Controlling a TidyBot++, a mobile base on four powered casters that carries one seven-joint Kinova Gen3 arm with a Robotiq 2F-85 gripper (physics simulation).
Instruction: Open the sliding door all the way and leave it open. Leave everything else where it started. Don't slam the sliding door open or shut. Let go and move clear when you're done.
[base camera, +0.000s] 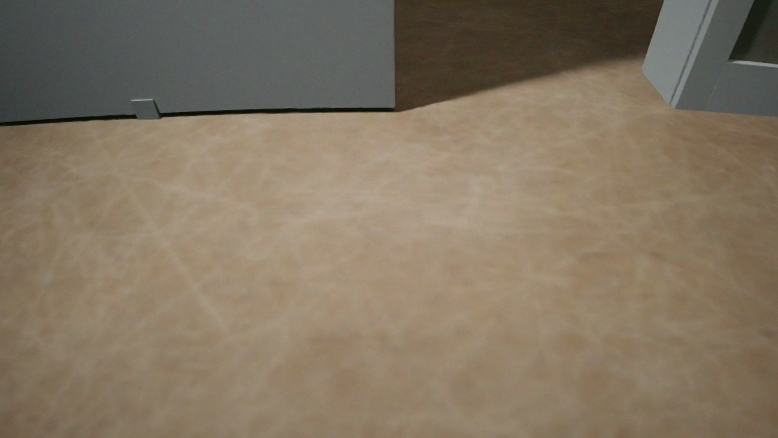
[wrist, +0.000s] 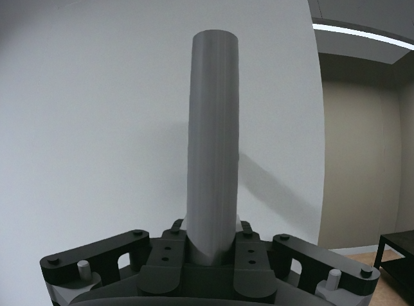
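Places are measured from the arm's base along level axes (x right, y ahead, z up), in millimetres.
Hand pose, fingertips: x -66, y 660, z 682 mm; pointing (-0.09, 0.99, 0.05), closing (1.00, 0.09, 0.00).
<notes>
After its pixels a point has its place.
The grey sliding door (base camera: 244, 54) @(z -299, x -187, y 681 mm) (wrist: 100, 125) fills the upper left of the base camera view and most of the wrist view. Its right edge stands apart from the door frame, with an open gap between them. The door's upright round grey bar handle (wrist: 213, 135) stands in the middle of the wrist view. My gripper (wrist: 211, 226) is shut on the handle near its lower visible part, one finger on each side. The fingertips are partly hidden behind the handle and finger links. The gripper does not show in the base camera view.
The door frame (base camera: 694, 70) @(z -326, x 483, y 689 mm) stands at the upper right of the base camera view. A small floor guide (base camera: 145, 108) @(z -376, x -367, y 689 mm) sits at the door's bottom edge. Through the opening, the wrist view shows a beige wall (wrist: 357, 160) and a dark table (wrist: 400, 244) at the lower right.
</notes>
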